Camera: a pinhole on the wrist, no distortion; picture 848 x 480 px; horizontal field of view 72.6 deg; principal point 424.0 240.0 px. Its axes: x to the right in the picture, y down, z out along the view. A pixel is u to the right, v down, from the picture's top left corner.
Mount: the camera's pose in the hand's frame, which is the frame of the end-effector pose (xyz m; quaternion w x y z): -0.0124 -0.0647 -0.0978 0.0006 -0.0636 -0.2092 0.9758
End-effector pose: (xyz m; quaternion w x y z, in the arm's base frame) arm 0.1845 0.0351 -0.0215 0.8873 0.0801 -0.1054 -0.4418
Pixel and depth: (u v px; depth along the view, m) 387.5 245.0 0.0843
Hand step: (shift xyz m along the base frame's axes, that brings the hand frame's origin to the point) -0.0815 -0.0445 -0.0460
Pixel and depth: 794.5 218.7 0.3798
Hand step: -0.3879 0.1114 0.1313
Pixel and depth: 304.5 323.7 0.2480
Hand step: -0.1790 -0.1321 0.0679
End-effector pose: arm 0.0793 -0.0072 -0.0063 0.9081 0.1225 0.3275 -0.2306
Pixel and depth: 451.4 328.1 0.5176
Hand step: -0.0604 -0.3916 0.2928
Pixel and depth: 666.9 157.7 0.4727
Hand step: -0.0996 -0.1974 0.4136
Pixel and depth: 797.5 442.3 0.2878
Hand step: -0.2378 -0.1911 0.2050
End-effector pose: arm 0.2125 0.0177 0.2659 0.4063 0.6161 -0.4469 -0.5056
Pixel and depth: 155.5 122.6 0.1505
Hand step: -0.0413 -0.0119 -0.1146
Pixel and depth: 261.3 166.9 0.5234
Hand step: -0.3780 -0.0251 -0.2956
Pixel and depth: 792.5 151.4 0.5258
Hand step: -0.3734 0.4320 -0.1383
